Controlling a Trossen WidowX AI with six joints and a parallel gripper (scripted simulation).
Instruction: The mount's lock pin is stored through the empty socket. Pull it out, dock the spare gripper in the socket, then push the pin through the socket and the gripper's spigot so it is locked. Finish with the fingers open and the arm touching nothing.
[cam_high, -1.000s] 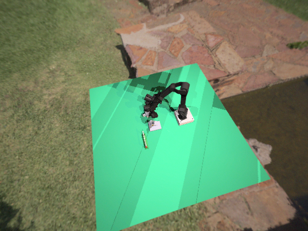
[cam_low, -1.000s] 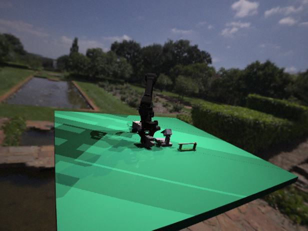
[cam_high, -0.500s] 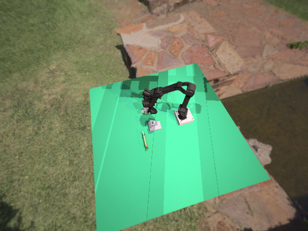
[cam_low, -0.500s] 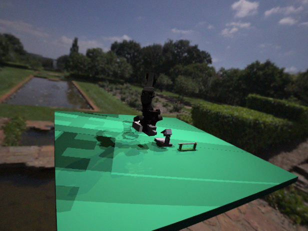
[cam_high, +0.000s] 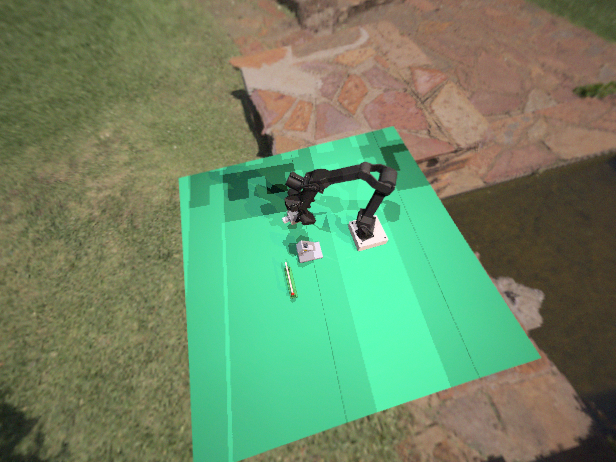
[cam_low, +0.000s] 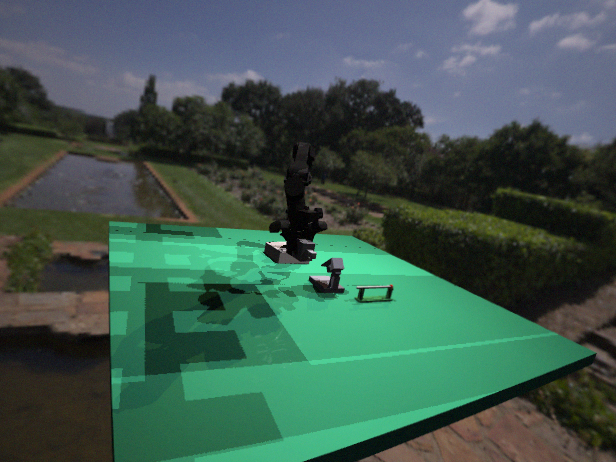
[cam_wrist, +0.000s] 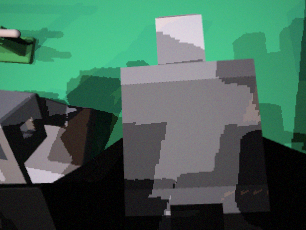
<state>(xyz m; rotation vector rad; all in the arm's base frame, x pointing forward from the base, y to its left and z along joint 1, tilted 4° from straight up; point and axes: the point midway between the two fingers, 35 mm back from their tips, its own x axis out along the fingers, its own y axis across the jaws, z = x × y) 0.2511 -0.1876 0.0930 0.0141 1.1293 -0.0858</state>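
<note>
Now: the green cradle 14 cm ahead of my gripper tip, 23 cm to the left of it and 10 cm below it. From my gripper tip the other things lie so: grey mount 1 cm ahead, 14 cm to the left, 7 cm below; spare gripper 1 cm above.
</note>
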